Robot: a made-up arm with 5 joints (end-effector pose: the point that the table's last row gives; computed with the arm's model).
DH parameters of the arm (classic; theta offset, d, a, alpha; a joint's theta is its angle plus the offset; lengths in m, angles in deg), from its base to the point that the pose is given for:
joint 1: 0 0.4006 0 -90
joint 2: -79.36 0 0.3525 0
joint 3: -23.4 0 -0.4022 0
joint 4: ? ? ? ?
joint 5: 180 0.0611 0 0
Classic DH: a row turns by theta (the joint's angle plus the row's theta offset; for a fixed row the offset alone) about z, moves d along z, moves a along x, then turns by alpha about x.
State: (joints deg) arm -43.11 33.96 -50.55 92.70 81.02
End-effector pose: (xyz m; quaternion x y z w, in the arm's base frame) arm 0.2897 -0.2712 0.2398 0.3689 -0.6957 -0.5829 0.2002
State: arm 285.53 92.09 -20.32 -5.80 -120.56
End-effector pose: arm -0.0100 0.0359 0.0472 -0.7719 -0.3284 -0.0712 0.5397
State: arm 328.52 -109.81 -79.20 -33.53 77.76
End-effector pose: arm -0.4893 0.2996 0.7306 0.2101 -0.2958 -0.8569 0.3662
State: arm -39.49 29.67 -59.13 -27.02 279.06
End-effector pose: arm 0.4443 -0.3661 0.3777 0.8239 0.3117 0.2351 0.4107
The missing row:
joint 4: -77.25 0 -0.0479 90
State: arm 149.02 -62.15 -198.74 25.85 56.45
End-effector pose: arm 0.6471 -0.3885 0.5901 0.3194 0.3340 0.1955 0.8650
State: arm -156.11 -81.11 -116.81 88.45 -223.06
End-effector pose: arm 0.4533 0.2008 0.9299 -0.4815 -0.3184 0.8051 0.1360
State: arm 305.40 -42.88 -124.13 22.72 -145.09
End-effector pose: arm -0.1099 0.1546 1.1785 0.2158 0.2177 -0.1628 0.9378
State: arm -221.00 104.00 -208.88 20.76 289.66
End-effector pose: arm -0.5603 0.4870 0.4816 0.1880 -0.7182 -0.5533 0.3778
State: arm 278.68 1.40 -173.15 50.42 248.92
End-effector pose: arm 0.0104 -0.0684 1.2190 0.4734 0.1258 -0.0942 0.8667
